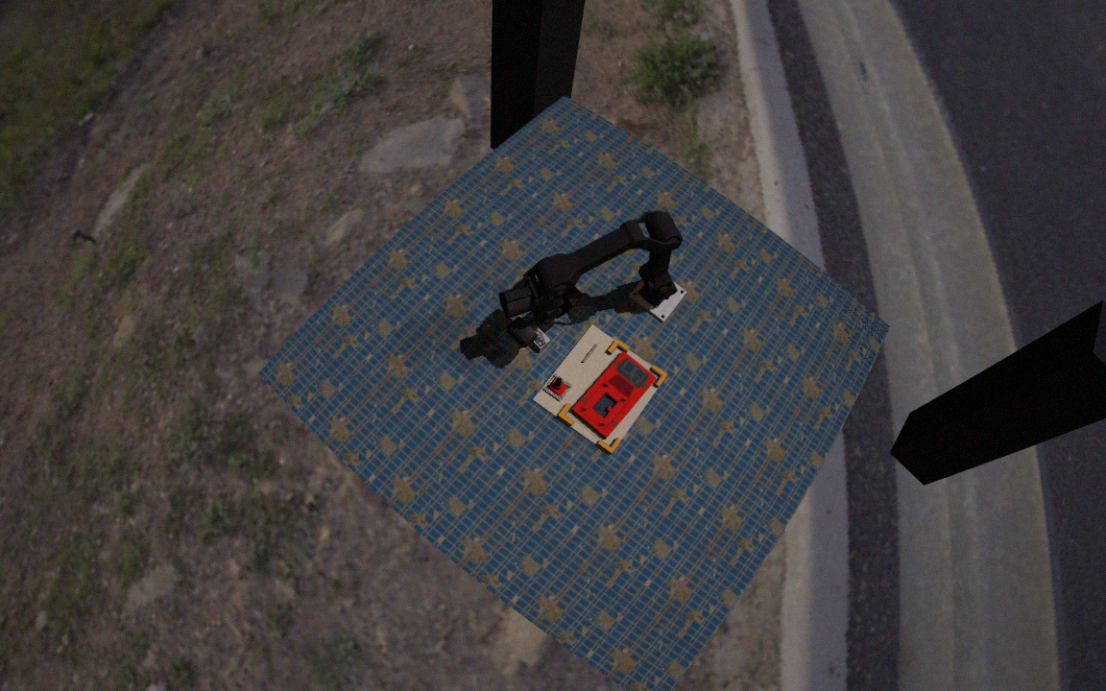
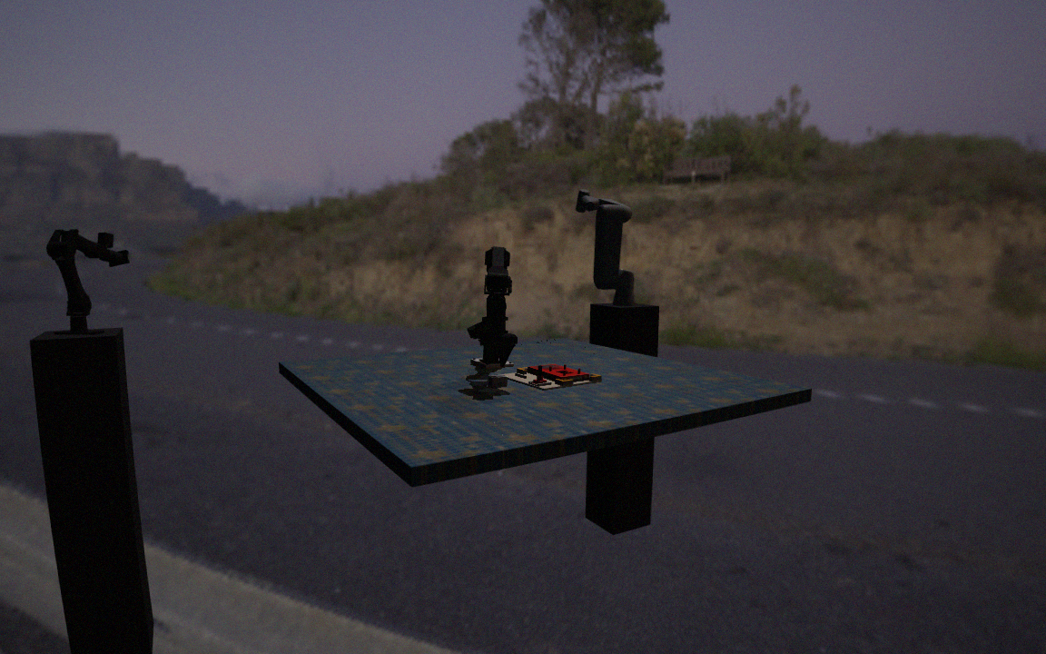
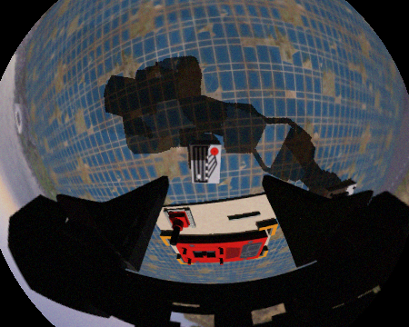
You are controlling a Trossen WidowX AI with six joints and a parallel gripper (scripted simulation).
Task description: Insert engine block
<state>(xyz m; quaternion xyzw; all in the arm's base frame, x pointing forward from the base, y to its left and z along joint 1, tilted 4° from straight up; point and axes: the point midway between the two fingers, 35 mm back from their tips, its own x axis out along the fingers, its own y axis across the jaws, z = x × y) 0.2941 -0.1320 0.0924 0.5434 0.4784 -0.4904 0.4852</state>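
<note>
My gripper tip is 50 mm above the engine block and 20 mm short of it. The rest, counted from my gripper tip: beige base plate (210 mm to the left, 50 mm below).
</note>
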